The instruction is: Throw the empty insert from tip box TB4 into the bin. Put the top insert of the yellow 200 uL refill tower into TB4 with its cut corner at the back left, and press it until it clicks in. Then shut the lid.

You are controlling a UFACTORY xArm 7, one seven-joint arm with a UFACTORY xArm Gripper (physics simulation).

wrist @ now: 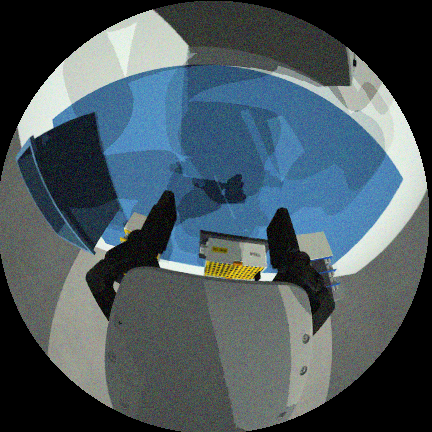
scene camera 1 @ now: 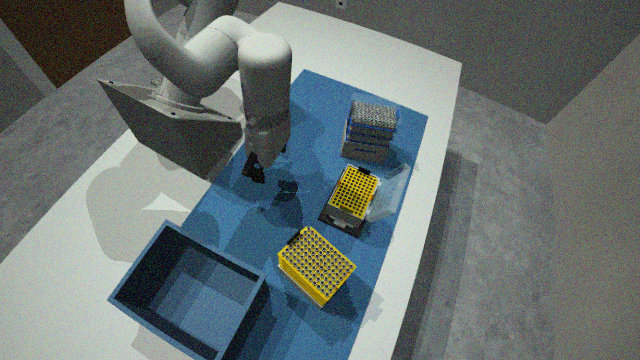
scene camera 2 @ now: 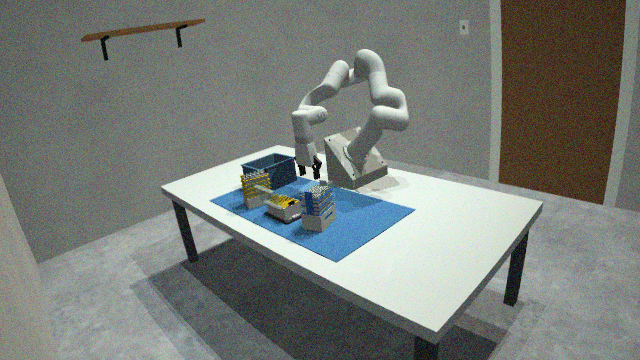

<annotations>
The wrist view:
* my gripper
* blue and grey tip tower: on a blue mat
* yellow insert: on a tip box TB4
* dark blue bin
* blue mat
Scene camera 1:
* my gripper
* blue and grey tip tower
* yellow insert
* clear lid
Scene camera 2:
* blue and grey tip tower
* dark blue bin
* blue mat
</annotations>
